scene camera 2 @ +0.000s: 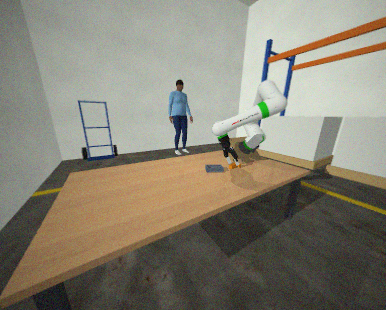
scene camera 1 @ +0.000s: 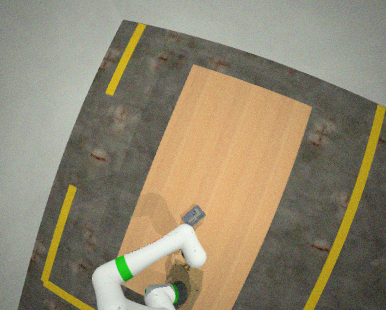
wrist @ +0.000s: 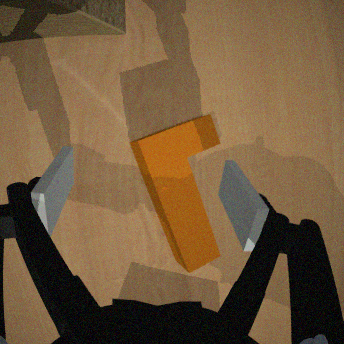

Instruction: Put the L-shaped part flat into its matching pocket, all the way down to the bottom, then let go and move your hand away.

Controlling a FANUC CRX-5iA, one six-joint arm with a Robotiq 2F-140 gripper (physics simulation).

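Frame: origin at the arm's base, x right, y ahead, z up, level; centimetres.
Seen in the pictures: gripper, fingertip midpoint: [scene camera 2: 233, 164] [wrist: 147, 171]; arm's base at its link origin: [scene camera 2: 244, 148] [scene camera 1: 179, 292].
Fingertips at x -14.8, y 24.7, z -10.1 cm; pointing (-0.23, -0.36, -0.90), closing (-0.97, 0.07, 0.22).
Pixels of each thing's top centre, then the offset from my fingertips to it. Level surfaces: height alone.
- orange L-shaped part at its top centre: [wrist: 200, 195] [scene camera 2: 235, 164] dx -3.8, dy +1.8, dz +1.2 cm
- blue-grey block with the pocket, top centre: [scene camera 1: 193, 217] [scene camera 2: 214, 166] dx -2.1, dy +22.6, dz +1.9 cm
- wooden table at its surface level: dz -1.8 cm
The orange L-shaped part [scene camera 2: 235, 167] [wrist: 172, 175] lies flat on the wooden table. In the wrist view its long leg runs down to the lower right and its short leg points right at the top. My gripper [scene camera 2: 233, 162] [wrist: 147, 171] is open around the long leg, low over the table, with a gap on both sides; the left gap is wider. The arm hides the gripper and the part in scene camera 1. The blue-grey block with the pocket [scene camera 1: 193, 215] [scene camera 2: 214, 169] lies apart from the part; it does not show in the wrist view.
The wooden table [scene camera 1: 225, 145] [scene camera 2: 125, 200] carries the block and the part. A grey-brown block [wrist: 113, 17] shows at the top left of the wrist view. A person [scene camera 2: 179, 107] and a blue hand truck [scene camera 2: 85, 127] stand beyond the table.
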